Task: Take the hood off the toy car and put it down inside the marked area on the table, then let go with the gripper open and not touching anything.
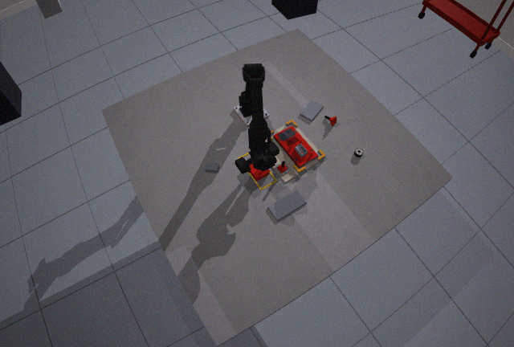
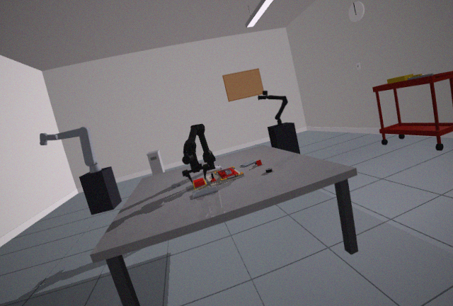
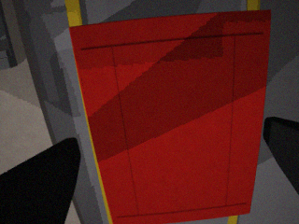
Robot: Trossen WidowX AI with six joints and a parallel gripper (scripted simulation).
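The red hood is right at my gripper tip. Round my gripper tip: toy car wheel 130 mm ahead, 460 mm to the left, 10 mm below.
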